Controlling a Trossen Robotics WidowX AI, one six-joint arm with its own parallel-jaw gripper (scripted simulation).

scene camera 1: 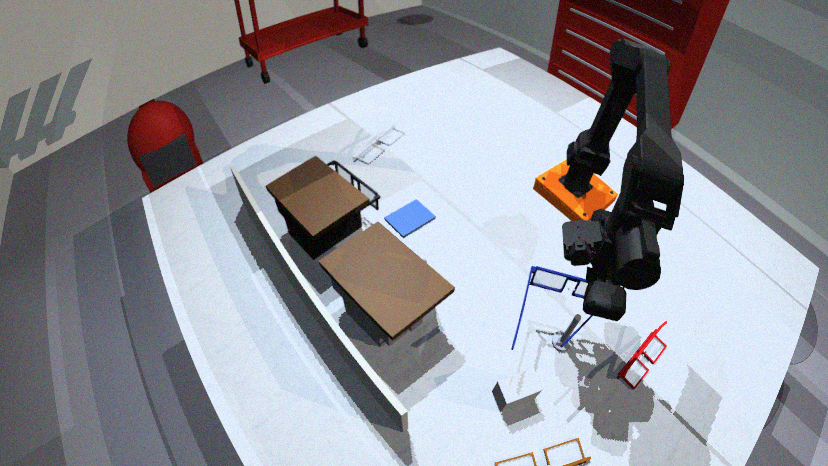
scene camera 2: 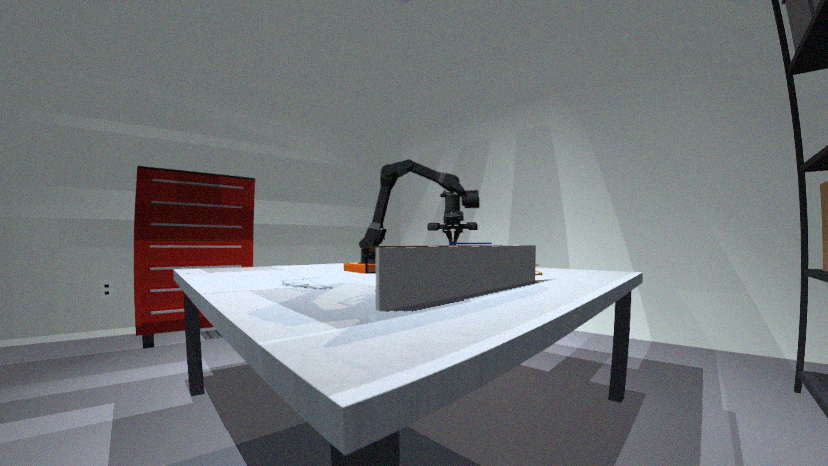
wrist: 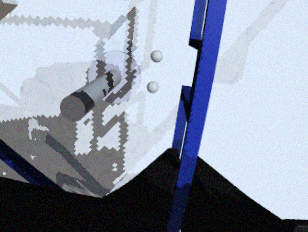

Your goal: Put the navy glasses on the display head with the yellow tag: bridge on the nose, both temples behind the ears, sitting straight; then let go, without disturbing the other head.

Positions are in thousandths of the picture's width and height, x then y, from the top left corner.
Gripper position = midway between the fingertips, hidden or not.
Scene:
My gripper shows in scene camera 1 (712,628), in scene camera 2 (546,535) and in the wrist view (580,688). A blue tile shows in scene camera 1 (492,471); in the wrist view it is out of frame.

